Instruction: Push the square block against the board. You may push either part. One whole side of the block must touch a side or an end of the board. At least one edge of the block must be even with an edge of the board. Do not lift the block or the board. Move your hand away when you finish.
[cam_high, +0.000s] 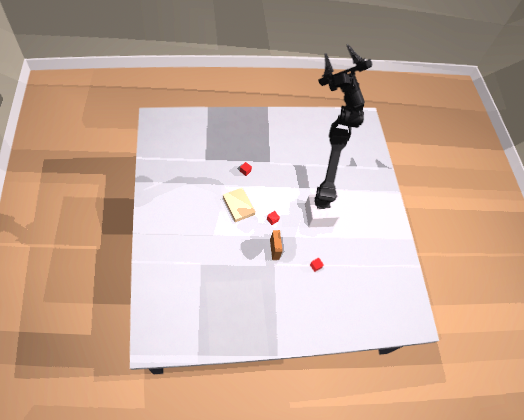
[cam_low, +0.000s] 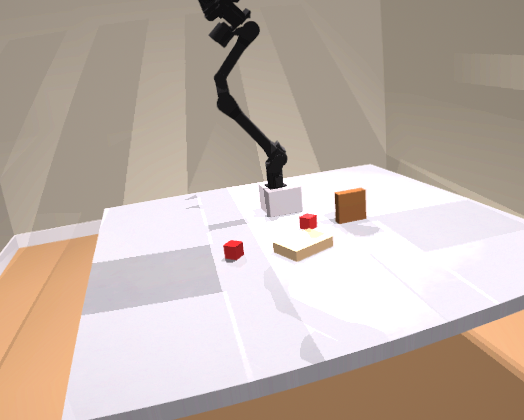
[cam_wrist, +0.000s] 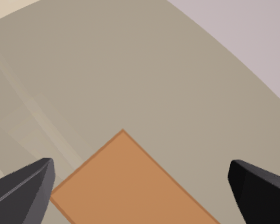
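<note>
My gripper tip is 18 cm short of the orange square block, 38 cm to the right of it and 74 cm above it. The rest, counted from my gripper tip: tan board (30 cm ahead, 15 cm to the left, 78 cm below).
</note>
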